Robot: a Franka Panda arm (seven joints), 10 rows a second.
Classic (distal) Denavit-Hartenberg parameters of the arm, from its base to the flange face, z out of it. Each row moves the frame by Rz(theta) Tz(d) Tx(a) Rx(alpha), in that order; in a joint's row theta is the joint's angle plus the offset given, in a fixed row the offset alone. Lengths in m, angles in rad.
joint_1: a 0, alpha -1.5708, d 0.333, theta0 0
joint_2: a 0, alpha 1.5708, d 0, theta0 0
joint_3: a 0.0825, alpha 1.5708, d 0.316, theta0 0
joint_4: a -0.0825, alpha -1.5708, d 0, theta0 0
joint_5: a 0, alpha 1.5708, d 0.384, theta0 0
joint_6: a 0.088, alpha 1.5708, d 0, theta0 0
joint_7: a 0, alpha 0, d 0.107, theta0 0
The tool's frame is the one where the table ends.
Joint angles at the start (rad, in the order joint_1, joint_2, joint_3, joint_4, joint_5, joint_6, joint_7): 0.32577, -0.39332, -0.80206, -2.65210, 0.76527, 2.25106, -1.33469
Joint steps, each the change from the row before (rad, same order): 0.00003, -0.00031, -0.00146, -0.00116, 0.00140, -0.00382, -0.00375; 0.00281, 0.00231, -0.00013, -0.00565, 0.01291, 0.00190, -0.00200; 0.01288, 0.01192, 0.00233, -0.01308, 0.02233, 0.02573, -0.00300; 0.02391, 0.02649, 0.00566, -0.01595, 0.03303, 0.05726, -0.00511; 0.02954, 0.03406, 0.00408, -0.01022, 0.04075, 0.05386, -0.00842; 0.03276, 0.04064, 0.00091, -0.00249, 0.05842, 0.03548, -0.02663; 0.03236, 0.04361, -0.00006, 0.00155, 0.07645, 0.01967, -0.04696; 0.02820, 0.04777, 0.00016, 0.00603, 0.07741, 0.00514, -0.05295; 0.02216, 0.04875, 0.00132, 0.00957, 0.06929, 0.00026, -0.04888
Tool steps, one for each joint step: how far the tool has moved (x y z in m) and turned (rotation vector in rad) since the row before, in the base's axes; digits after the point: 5 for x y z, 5 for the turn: -0.00061, 0.00031, -0.00056, 0.00342, -0.00063, 0.00304; -0.00071, 0.00221, -0.00263, 0.00878, 0.00377, -0.00465; 0.00007, 0.00539, -0.00755, -0.00287, 0.01087, -0.01208; 0.00173, 0.00687, -0.01193, -0.02515, 0.01638, -0.02399; 0.00261, 0.00721, -0.01208, -0.02608, 0.01775, -0.02236; 0.00326, 0.00780, -0.01171, -0.01536, 0.01087, -0.01342; 0.00296, 0.00836, -0.01154, -0.00556, 0.00164, -0.00655; 0.00279, 0.00775, -0.01146, -0.00255, 0.00057, -0.00055; 0.00290, 0.00582, -0.01057, -0.00626, 0.00078, -0.00035
